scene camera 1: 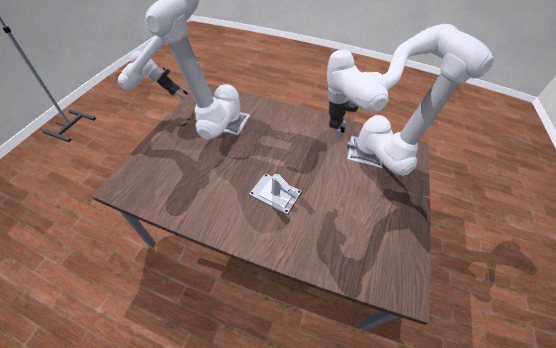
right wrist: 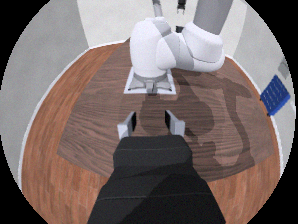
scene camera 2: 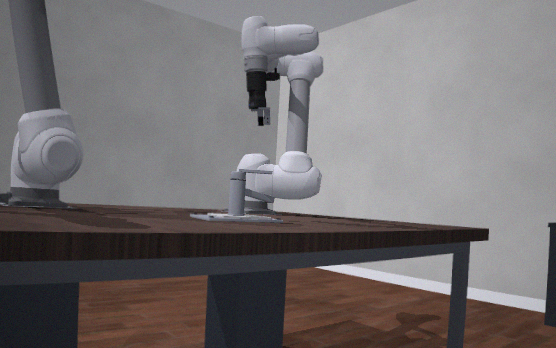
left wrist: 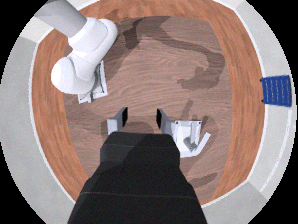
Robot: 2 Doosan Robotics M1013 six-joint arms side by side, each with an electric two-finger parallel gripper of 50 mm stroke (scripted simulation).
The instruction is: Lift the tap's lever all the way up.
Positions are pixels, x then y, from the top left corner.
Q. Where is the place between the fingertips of the left gripper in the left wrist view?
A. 142,113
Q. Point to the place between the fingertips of the right gripper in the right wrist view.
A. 150,117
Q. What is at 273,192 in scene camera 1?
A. A tap.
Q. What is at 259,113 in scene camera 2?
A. The left gripper.
